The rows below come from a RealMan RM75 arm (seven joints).
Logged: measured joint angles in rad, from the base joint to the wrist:
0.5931, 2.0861, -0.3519, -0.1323, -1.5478, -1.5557, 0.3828
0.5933, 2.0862, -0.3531, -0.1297, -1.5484, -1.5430, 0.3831
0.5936, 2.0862, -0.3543, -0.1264, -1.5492, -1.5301, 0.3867
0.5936, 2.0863, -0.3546, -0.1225, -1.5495, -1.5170, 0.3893
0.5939, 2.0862, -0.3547, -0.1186, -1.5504, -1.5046, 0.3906
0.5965, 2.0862, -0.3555, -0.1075, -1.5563, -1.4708, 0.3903
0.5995, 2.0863, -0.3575, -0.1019, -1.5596, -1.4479, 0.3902
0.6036, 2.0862, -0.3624, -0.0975, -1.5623, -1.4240, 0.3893
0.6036, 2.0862, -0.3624, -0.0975, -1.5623, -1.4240, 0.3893
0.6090, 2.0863, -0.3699, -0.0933, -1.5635, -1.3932, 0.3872
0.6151, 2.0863, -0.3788, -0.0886, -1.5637, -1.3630, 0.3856
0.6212, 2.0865, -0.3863, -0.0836, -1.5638, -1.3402, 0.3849
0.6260, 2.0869, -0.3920, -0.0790, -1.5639, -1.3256, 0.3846
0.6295, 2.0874, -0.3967, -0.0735, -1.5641, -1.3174, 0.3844
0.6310, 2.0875, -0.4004, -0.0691, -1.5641, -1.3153, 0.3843
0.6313, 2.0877, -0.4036, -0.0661, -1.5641, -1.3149, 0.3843
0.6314, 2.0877, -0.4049, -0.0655, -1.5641, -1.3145, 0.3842
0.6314, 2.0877, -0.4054, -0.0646, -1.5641, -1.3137, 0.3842
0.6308, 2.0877, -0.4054, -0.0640, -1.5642, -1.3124, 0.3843
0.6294, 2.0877, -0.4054, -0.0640, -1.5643, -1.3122, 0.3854
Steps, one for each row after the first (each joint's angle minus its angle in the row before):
0.0002, 0.0001, -0.0012, 0.0026, -0.0006, 0.0127, 0.0003
0.0003, 0.0000, -0.0012, 0.0033, -0.0008, 0.0129, 0.0036
0.0000, 0.0001, -0.0003, 0.0039, -0.0003, 0.0131, 0.0026
0.0003, -0.0001, -0.0001, 0.0039, -0.0009, 0.0124, 0.0013
0.0026, 0.0000, -0.0008, 0.0111, -0.0059, 0.0338, -0.0003
0.0030, 0.0001, -0.0020, 0.0056, -0.0033, 0.0229, -0.0001
0.0041, -0.0001, -0.0049, 0.0044, -0.0027, 0.0239, -0.0009
0.0000, 0.0000, 0.0000, 0.0000, 0.0000, 0.0000, 0.0000
0.0054, 0.0001, -0.0075, 0.0042, -0.0012, 0.0308, -0.0021
0.0061, 0.0000, -0.0089, 0.0047, -0.0002, 0.0302, -0.0016
0.0061, 0.0002, -0.0075, 0.0050, -0.0001, 0.0228, -0.0007
0.0048, 0.0004, -0.0057, 0.0046, -0.0001, 0.0146, -0.0003
0.0035, 0.0005, -0.0047, 0.0055, -0.0002, 0.0082, -0.0002
0.0015, 0.0001, -0.0037, 0.0044, 0.0000, 0.0021, -0.0001
0.0003, 0.0002, -0.0032, 0.0030, 0.0000, 0.0004, 0.0000
0.0001, 0.0000, -0.0013, 0.0006, 0.0000, 0.0004, -0.0001
0.0000, 0.0000, -0.0005, 0.0009, 0.0000, 0.0008, 0.0000
-0.0006, 0.0000, 0.0000, 0.0006, -0.0001, 0.0013, 0.0001
-0.0014, 0.0000, 0.0000, 0.0000, -0.0001, 0.0002, 0.0011

